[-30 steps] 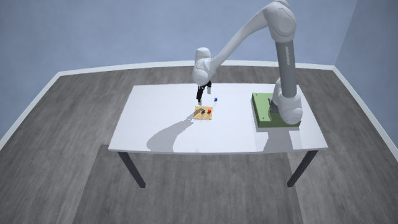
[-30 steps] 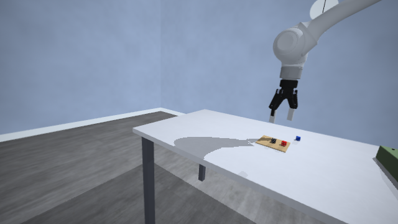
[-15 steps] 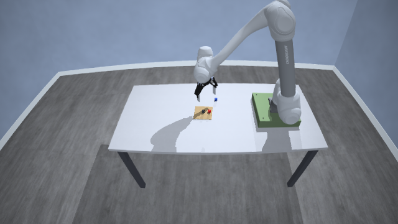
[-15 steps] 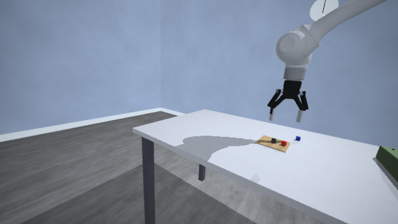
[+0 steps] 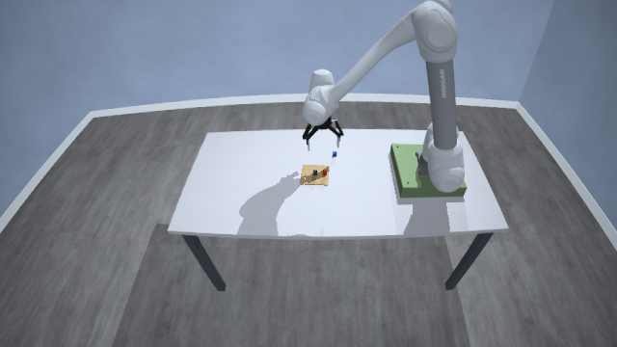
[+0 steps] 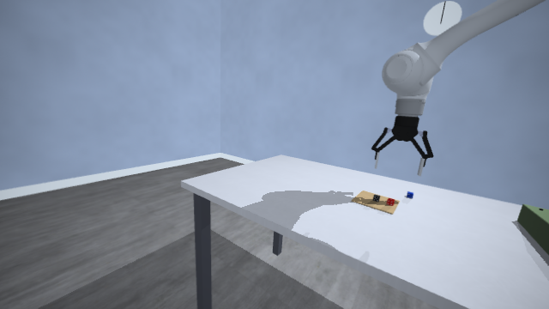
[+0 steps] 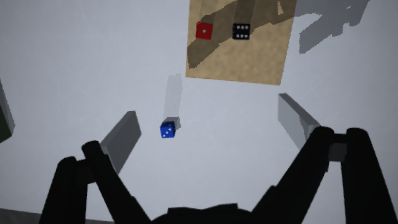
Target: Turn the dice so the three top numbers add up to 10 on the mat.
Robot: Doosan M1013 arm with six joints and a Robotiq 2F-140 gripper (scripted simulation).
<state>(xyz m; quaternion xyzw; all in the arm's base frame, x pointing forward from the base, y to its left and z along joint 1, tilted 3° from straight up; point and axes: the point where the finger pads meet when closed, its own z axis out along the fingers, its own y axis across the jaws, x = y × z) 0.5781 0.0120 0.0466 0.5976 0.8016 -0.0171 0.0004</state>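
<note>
Now: hand 110 mm above the blue die, 80 mm to the left of it and 50 mm past it. Round my hand: black die: 110 mm below, 80 mm to the left, 30 mm ahead; then tan mat: 120 mm below, 80 mm to the left, 30 mm ahead; then red die: 110 mm below, 80 mm to the left, 20 mm behind.
</note>
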